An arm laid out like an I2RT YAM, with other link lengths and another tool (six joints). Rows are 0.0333 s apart.
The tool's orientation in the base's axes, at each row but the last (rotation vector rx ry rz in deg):
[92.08, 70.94, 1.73]
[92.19, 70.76, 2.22]
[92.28, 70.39, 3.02]
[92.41, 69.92, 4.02]
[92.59, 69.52, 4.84]
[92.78, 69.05, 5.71]
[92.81, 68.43, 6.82]
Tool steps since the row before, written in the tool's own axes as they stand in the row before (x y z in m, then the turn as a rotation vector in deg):
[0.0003, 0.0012, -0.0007, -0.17, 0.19, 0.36]
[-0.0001, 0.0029, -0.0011, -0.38, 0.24, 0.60]
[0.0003, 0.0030, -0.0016, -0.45, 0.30, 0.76]
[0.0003, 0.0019, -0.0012, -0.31, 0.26, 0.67]
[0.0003, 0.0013, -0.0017, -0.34, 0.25, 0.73]
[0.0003, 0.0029, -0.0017, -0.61, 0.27, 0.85]
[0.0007, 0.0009, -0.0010, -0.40, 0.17, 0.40]
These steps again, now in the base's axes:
[0.0006, 0.0008, 0.0010, 0.25, -0.35, 0.07]
[0.0013, 0.0010, 0.0026, 0.33, -0.67, 0.11]
[0.0012, 0.0016, 0.0028, 0.43, -0.82, 0.12]
[0.0007, 0.0012, 0.0018, 0.41, -0.66, 0.06]
[0.0000, 0.0015, 0.0016, 0.43, -0.73, 0.04]
[0.0010, 0.0016, 0.0028, 0.38, -1.00, 0.13]
[0.0003, 0.0013, 0.0008, 0.15, -0.55, 0.15]

